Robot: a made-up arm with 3 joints. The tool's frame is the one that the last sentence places.
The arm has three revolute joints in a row. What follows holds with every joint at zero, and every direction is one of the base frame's.
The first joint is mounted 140 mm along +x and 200 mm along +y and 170 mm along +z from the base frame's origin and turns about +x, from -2.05 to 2.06 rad.
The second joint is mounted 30 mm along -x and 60 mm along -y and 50 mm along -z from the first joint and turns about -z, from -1.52 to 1.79 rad.
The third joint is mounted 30 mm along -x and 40 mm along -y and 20 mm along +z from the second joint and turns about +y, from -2.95 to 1.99 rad.
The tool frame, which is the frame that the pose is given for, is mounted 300 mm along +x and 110 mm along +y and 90 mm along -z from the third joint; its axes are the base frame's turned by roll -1.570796, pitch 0 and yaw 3.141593 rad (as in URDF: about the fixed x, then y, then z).
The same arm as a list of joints. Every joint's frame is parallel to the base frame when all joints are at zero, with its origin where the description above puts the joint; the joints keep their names.
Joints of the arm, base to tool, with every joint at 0 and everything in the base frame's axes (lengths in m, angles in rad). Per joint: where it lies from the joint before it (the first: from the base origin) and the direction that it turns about. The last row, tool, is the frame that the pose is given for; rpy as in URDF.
joint 1: offset 0.14 0.2 0.17 axis +x
joint 2: offset -0.03 -0.06 -0.05 axis -z
joint 3: offset -0.03 -0.04 0.02 axis +y
tool: offset 0.3 0.11 -0.09 rpy -1.5708 0 -3.1416
Joint limits (rad, base to tool): -2.05..2.06 -1.52..1.79 -2.95..1.99

